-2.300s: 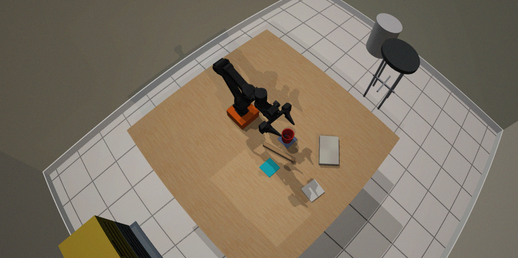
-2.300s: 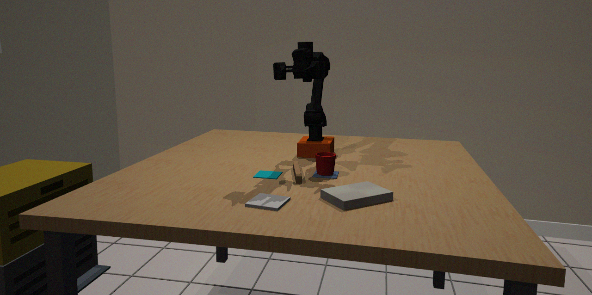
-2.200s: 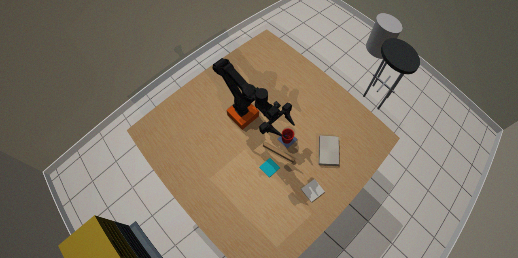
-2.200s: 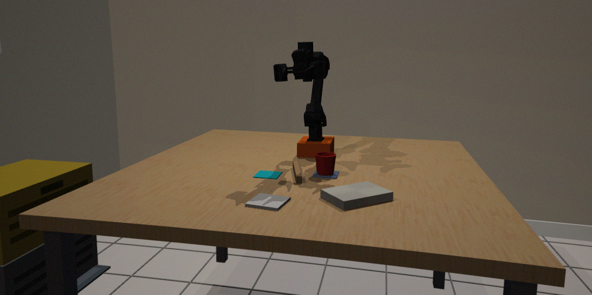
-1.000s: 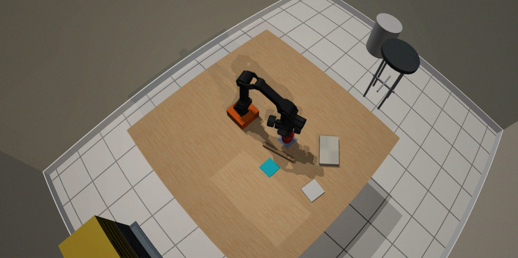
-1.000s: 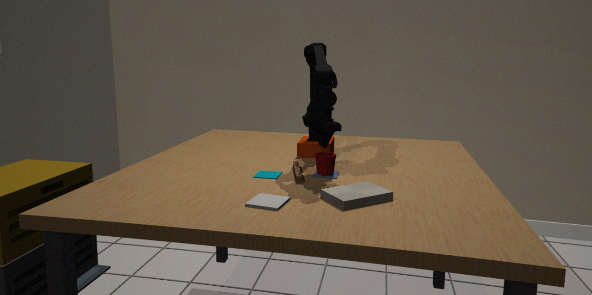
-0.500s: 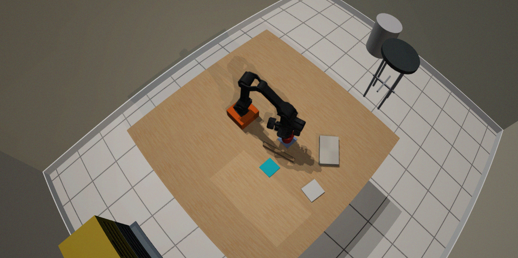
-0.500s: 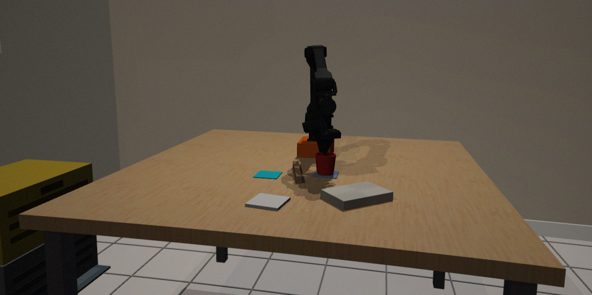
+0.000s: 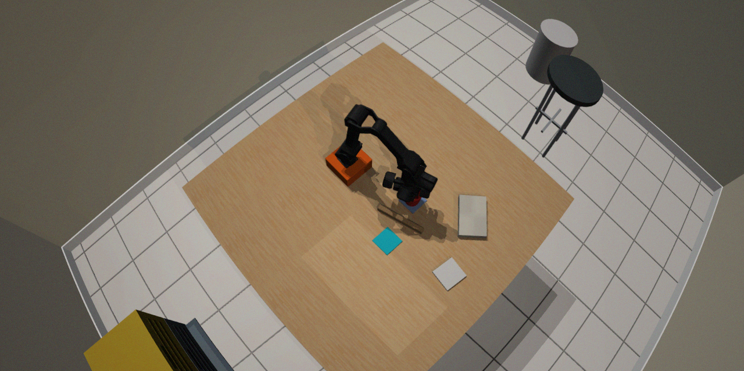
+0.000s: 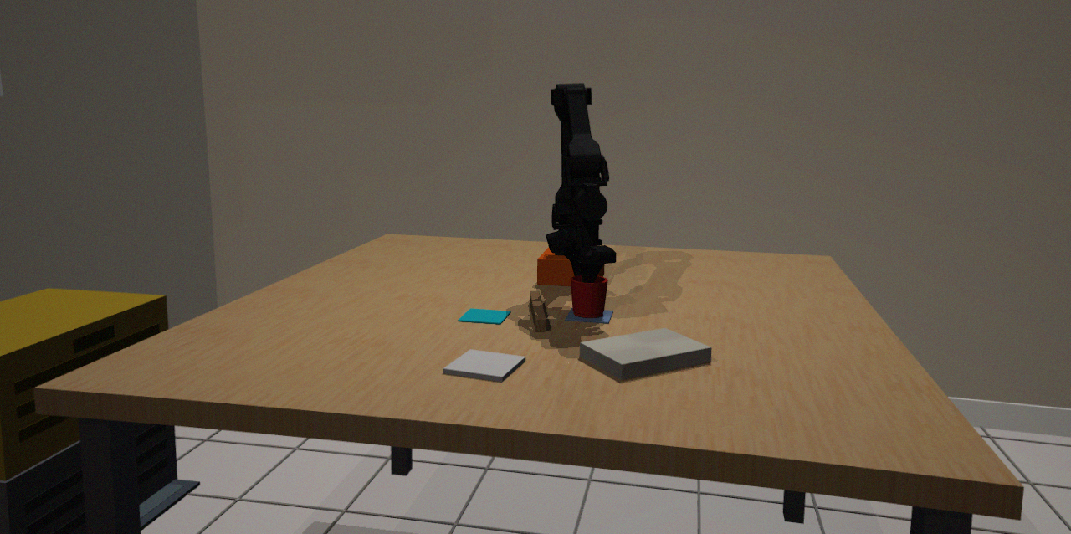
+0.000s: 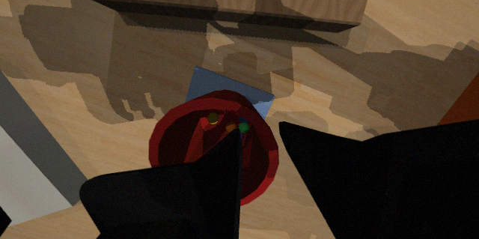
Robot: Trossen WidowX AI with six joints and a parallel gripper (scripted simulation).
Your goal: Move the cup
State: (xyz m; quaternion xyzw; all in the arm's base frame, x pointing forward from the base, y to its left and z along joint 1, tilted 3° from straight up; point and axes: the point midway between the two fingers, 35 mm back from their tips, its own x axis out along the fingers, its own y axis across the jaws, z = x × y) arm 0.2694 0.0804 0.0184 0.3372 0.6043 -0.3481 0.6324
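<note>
Right now the red cup is 3 cm ahead of my gripper tip, 1 cm to the left of it and 1 cm below it. From my gripper tip the other things lie so: low wooden bar: 8 cm to the right, 6 cm ahead, 4 cm below; blue pad: 5 cm below, 3 cm ahead, 2 cm to the left; teal pad: 18 cm to the right, 9 cm ahead, 5 cm below.
</note>
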